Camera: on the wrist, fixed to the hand. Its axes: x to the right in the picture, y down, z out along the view.
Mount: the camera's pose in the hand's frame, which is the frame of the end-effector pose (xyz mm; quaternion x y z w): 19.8 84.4 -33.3 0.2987 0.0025 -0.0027 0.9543
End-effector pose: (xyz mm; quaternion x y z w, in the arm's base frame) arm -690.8 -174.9 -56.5 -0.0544 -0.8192 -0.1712 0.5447
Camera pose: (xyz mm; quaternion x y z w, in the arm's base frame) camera -646.4 -109.2 -8.2 0.1134 -0.8317 0.0797 0.5376
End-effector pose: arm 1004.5 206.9 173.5 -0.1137 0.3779 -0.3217 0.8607
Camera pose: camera 1029.9 260.6 102.1 0.1484 0.2664 -0.4225 0.8535
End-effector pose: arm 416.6 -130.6 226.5 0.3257 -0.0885 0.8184 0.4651
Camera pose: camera 325.4 -148.3 226.3 0.4479 0.1620 0.8070 0.3490
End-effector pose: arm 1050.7 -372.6 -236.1 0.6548 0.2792 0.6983 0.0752
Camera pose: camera 1038.2 -443.3 -177.2 -0.6449 -0.4770 -0.5844 0.1226
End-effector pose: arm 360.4 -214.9 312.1 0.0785 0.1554 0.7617 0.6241
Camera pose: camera 267.6 -214.8 307.6 0.2590 0.3776 0.6790 0.5738
